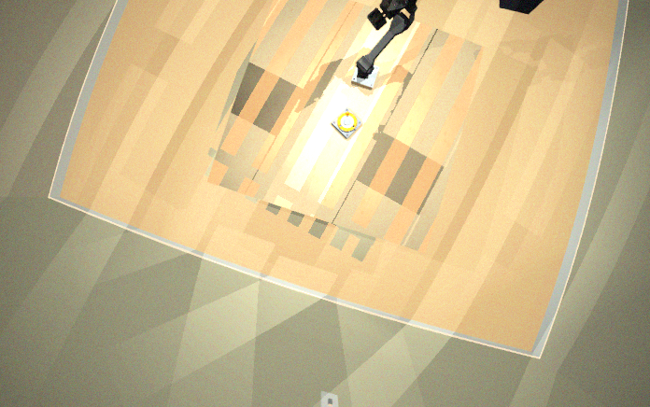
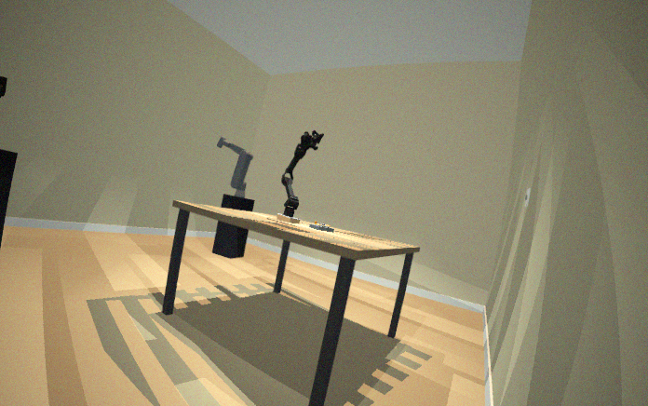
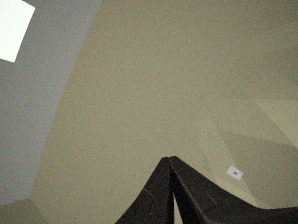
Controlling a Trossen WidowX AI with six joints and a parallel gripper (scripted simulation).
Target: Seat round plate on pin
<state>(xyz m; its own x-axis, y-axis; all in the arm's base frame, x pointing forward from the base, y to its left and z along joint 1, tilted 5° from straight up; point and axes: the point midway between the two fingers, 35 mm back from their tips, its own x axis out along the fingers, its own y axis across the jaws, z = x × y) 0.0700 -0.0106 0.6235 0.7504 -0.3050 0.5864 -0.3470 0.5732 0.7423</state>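
The grey square base lies 650 mm below my gripper tip, 150 mm ahead of it and 50 mm to the right of it.
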